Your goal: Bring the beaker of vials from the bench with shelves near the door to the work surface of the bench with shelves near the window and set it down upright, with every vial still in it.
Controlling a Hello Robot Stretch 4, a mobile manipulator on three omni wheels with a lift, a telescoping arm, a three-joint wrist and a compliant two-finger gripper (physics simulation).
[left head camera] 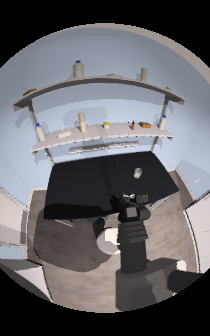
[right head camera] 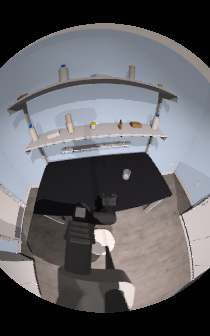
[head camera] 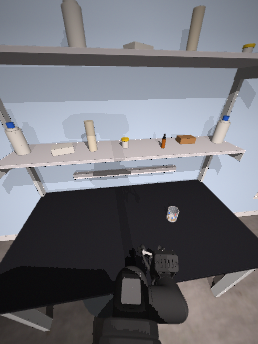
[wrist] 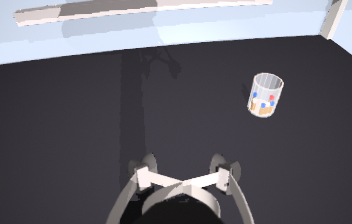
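The clear beaker [head camera: 172, 214] [left head camera: 138, 173] [right head camera: 126, 174] [wrist: 265, 95] stands upright on the black work surface [head camera: 75, 225] [left head camera: 75, 180] [right head camera: 65, 175] [wrist: 65, 125] of a bench with shelves, right of the middle. Several vials with blue, red and white caps show inside it in the wrist view. My gripper [head camera: 142, 254] [left head camera: 128, 196] [wrist: 183, 166] is open, its fingertips apart with nothing between them. It is over the front part of the work surface, nearer to me than the beaker and to its left, not touching it. The fingertips are hard to make out in the right head view.
The lower shelf [head camera: 110, 153] holds white bottles with blue caps, a tan cylinder [head camera: 90, 136], a yellow-lidded jar [head camera: 125, 143], a brown dropper bottle [head camera: 163, 142] and a brown box [head camera: 186, 139]. The upper shelf [head camera: 110, 58] overhangs it. A rail [head camera: 125, 172] runs behind the work surface.
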